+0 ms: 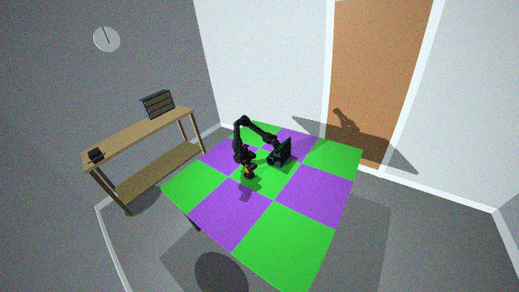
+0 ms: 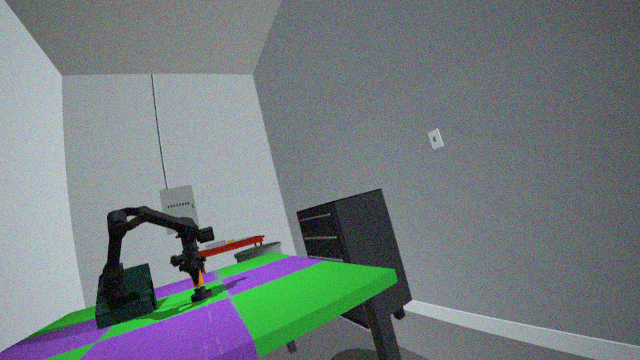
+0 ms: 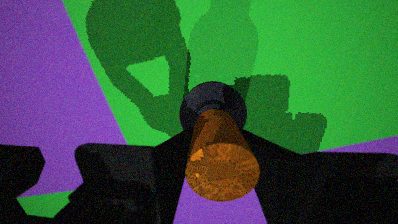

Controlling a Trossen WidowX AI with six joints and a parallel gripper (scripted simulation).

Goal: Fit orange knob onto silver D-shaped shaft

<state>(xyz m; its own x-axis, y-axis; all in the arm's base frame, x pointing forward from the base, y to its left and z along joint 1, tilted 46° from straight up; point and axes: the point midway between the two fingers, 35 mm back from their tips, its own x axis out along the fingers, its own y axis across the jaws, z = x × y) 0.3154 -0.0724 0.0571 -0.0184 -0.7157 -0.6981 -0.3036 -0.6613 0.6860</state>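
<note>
My gripper tip is now 30 mm above the pedestal. Also, from my gripper tip: orange knob (30 mm above).
</note>
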